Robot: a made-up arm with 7 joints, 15 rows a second.
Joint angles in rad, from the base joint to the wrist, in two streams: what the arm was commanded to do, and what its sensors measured. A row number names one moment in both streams.
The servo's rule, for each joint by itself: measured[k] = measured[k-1] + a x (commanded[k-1-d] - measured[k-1]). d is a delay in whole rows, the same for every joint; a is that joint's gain. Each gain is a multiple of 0.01, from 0.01 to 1. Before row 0 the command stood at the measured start. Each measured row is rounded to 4 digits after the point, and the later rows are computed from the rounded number. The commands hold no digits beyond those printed.
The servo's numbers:
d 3
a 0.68 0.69 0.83 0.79 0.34 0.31 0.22
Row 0, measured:
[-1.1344 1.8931 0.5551 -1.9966 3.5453 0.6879 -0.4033]
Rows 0 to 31, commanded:
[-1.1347 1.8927 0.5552 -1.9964 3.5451 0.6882 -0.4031]
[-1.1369 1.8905 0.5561 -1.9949 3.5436 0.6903 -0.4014]
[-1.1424 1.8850 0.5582 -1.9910 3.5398 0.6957 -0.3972]
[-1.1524 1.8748 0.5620 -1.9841 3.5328 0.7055 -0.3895]
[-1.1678 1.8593 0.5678 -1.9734 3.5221 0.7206 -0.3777]
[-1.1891 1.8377 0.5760 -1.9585 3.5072 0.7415 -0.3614]
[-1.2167 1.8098 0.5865 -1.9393 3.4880 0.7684 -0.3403]
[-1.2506 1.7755 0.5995 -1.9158 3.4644 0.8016 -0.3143]
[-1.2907 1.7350 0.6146 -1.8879 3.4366 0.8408 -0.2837]
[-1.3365 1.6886 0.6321 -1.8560 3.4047 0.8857 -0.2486]
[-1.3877 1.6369 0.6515 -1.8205 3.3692 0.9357 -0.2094]
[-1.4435 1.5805 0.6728 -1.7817 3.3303 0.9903 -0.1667]
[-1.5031 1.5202 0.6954 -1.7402 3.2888 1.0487 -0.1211]
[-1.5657 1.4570 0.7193 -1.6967 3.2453 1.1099 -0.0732]
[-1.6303 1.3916 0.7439 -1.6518 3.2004 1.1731 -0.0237]
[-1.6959 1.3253 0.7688 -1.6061 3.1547 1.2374 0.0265]
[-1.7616 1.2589 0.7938 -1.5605 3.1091 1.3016 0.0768]
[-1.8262 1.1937 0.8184 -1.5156 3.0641 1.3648 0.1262]
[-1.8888 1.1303 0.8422 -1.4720 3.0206 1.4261 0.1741]
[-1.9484 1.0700 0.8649 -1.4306 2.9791 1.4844 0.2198]
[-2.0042 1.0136 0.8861 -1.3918 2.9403 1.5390 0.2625]
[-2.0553 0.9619 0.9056 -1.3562 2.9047 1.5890 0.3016]
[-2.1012 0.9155 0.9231 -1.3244 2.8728 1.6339 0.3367]
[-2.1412 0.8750 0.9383 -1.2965 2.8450 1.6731 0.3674]
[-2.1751 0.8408 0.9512 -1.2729 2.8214 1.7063 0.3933]
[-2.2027 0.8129 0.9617 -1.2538 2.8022 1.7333 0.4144]
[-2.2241 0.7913 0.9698 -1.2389 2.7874 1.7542 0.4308]
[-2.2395 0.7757 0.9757 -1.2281 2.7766 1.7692 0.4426]
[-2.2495 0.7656 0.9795 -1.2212 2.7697 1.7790 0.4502]
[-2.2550 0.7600 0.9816 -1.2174 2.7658 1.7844 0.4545]
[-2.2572 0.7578 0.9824 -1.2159 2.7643 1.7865 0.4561]
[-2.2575 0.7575 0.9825 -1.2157 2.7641 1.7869 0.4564]
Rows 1 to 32, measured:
[-1.1344 1.8931 0.5551 -1.9966 3.5453 0.6879 -0.4033]
[-1.1344 1.8931 0.5551 -1.9966 3.5453 0.6879 -0.4033]
[-1.1344 1.8931 0.5551 -1.9966 3.5453 0.6879 -0.4033]
[-1.1346 1.8928 0.5552 -1.9964 3.5452 0.6880 -0.4033]
[-1.1362 1.8912 0.5559 -1.9952 3.5447 0.6887 -0.4029]
[-1.1404 1.8869 0.5578 -1.9919 3.5430 0.6909 -0.4016]
[-1.1486 1.8786 0.5613 -1.9857 3.5395 0.6954 -0.3989]
[-1.1617 1.8653 0.5667 -1.9760 3.5336 0.7032 -0.3942]
[-1.1803 1.8463 0.5744 -1.9622 3.5246 0.7151 -0.3870]
[-1.2051 1.8211 0.5844 -1.9441 3.5122 0.7316 -0.3767]
[-1.2360 1.7896 0.5969 -1.9217 3.4959 0.7533 -0.3630]
[-1.2732 1.7519 0.6116 -1.8950 3.4757 0.7804 -0.3456]
[-1.3162 1.7082 0.6286 -1.8642 3.4516 0.8130 -0.3243]
[-1.3648 1.6590 0.6476 -1.8297 3.4236 0.8510 -0.2990]
[-1.4183 1.6048 0.6685 -1.7918 3.3919 0.8942 -0.2699]
[-1.4760 1.5464 0.6908 -1.7510 3.3568 0.9421 -0.2372]
[-1.5370 1.4847 0.7145 -1.7081 3.3189 0.9941 -0.2011]
[-1.6004 1.4205 0.7389 -1.6636 3.2786 1.0496 -0.1621]
[-1.6653 1.3548 0.7637 -1.6182 3.2365 1.1078 -0.1206]
[-1.7308 1.2886 0.7887 -1.5726 3.1932 1.1679 -0.0772]
[-1.7957 1.2231 0.8134 -1.5276 3.1493 1.2289 -0.0325]
[-1.8590 1.1591 0.8373 -1.4837 3.1055 1.2900 0.0130]
[-1.9198 1.0976 0.8602 -1.4418 3.0625 1.3503 0.0585]
[-1.9772 1.0396 0.8817 -1.4023 3.0210 1.4088 0.1034]
[-2.0303 0.9860 0.9015 -1.3659 2.9815 1.4647 0.1470]
[-2.0785 0.9374 0.9194 -1.3331 2.9445 1.5172 0.1887]
[-2.1211 0.8943 0.9351 -1.3042 2.9107 1.5655 0.2280]
[-2.1578 0.8574 0.9485 -1.2795 2.8803 1.6091 0.2644]
[-2.1883 0.8267 0.9595 -1.2592 2.8537 1.6476 0.2974]
[-2.2126 0.8023 0.9680 -1.2432 2.8312 1.6806 0.3267]
[-2.2309 0.7839 0.9744 -1.2313 2.8126 1.7081 0.3522]
[-2.2435 0.7713 0.9786 -1.2233 2.7980 1.7301 0.3738]

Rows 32 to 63, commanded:
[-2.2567 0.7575 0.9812 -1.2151 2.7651 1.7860 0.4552]
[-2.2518 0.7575 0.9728 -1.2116 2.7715 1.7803 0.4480]
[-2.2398 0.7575 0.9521 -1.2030 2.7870 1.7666 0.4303]
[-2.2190 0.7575 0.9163 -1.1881 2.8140 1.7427 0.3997]
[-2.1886 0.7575 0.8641 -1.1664 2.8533 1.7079 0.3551]
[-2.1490 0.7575 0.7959 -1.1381 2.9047 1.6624 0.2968]
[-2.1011 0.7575 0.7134 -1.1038 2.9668 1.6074 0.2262]
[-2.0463 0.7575 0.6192 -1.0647 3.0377 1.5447 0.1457]
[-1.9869 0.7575 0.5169 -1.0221 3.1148 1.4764 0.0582]
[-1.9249 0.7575 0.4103 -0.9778 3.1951 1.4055 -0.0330]
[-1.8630 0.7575 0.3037 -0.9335 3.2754 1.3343 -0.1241]
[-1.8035 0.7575 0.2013 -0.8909 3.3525 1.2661 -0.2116]
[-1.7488 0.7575 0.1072 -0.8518 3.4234 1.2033 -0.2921]
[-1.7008 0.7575 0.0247 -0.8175 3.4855 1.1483 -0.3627]
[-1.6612 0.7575 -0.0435 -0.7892 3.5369 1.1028 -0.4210]
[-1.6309 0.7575 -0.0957 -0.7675 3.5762 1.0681 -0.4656]
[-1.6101 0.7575 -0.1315 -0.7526 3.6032 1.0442 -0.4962]
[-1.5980 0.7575 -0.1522 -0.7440 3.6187 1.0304 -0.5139]
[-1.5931 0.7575 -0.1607 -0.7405 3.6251 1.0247 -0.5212]
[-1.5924 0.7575 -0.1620 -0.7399 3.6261 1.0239 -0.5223]
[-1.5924 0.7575 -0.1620 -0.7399 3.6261 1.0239 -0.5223]
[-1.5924 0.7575 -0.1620 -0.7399 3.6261 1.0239 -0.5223]
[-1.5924 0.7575 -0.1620 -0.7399 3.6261 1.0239 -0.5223]
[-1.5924 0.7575 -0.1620 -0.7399 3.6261 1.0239 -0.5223]
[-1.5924 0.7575 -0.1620 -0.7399 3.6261 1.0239 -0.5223]
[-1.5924 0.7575 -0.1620 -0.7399 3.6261 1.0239 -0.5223]
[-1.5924 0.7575 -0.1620 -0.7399 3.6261 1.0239 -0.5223]
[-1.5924 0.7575 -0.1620 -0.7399 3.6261 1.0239 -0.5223]
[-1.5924 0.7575 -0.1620 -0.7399 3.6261 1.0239 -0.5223]
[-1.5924 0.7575 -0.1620 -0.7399 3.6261 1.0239 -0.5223]
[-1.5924 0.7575 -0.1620 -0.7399 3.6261 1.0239 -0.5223]
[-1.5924 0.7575 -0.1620 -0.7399 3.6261 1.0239 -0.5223]
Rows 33 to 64, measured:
[-2.2513 0.7635 0.9811 -1.2186 2.7871 1.7469 0.3916]
[-2.2553 0.7596 0.9822 -1.2165 2.7793 1.7592 0.4058]
[-2.2568 0.7582 0.9824 -1.2159 2.7741 1.7678 0.4169]
[-2.2567 0.7577 0.9814 -1.2153 2.7710 1.7734 0.4253]
[-2.2534 0.7576 0.9743 -1.2124 2.7712 1.7755 0.4303]
[-2.2442 0.7575 0.9559 -1.2050 2.7766 1.7727 0.4303]
[-2.2271 0.7575 0.9230 -1.1916 2.7893 1.7634 0.4236]
[-2.2009 0.7575 0.8741 -1.1717 2.8111 1.7462 0.4085]
[-2.1656 0.7575 0.8092 -1.1452 2.8429 1.7202 0.3839]
[-2.1217 0.7575 0.7297 -1.1125 2.8850 1.6852 0.3492]
[-2.0704 0.7575 0.6380 -1.0747 2.9369 1.6416 0.3044]
[-2.0136 0.7575 0.5375 -1.0331 2.9974 1.5904 0.2502]
[-1.9533 0.7575 0.4319 -0.9894 3.0646 1.5331 0.1879]
[-1.8919 0.7575 0.3255 -0.9452 3.1363 1.4715 0.1193]
[-1.8318 0.7575 0.2224 -0.9023 3.2098 1.4078 0.0465]
[-1.7754 0.7575 0.1268 -0.8624 3.2824 1.3444 -0.0280]
[-1.7247 0.7575 0.0421 -0.8269 3.3515 1.2836 -0.1016]
[-1.6815 0.7575 -0.0289 -0.7971 3.4145 1.2276 -0.1719]
[-1.6471 0.7575 -0.0843 -0.7737 3.4695 1.1782 -0.2365]
[-1.6219 0.7575 -0.1235 -0.7570 3.5150 1.1367 -0.2936]
[-1.6056 0.7575 -0.1473 -0.7467 3.5503 1.1037 -0.3421]
[-1.5971 0.7575 -0.1584 -0.7418 3.5757 1.0792 -0.3815]
[-1.5939 0.7575 -0.1614 -0.7403 3.5928 1.0621 -0.4125]
[-1.5929 0.7575 -0.1619 -0.7400 3.6041 1.0503 -0.4367]
[-1.5926 0.7575 -0.1620 -0.7399 3.6116 1.0421 -0.4555]
[-1.5925 0.7575 -0.1620 -0.7399 3.6165 1.0365 -0.4702]
[-1.5924 0.7575 -0.1620 -0.7399 3.6198 1.0326 -0.4817]
[-1.5924 0.7575 -0.1620 -0.7399 3.6219 1.0299 -0.4906]
[-1.5924 0.7575 -0.1620 -0.7399 3.6233 1.0280 -0.4976]
[-1.5924 0.7575 -0.1620 -0.7399 3.6243 1.0267 -0.5030]
[-1.5924 0.7575 -0.1620 -0.7399 3.6249 1.0258 -0.5072]
[-1.5924 0.7575 -0.1620 -0.7399 3.6253 1.0252 -0.5105]

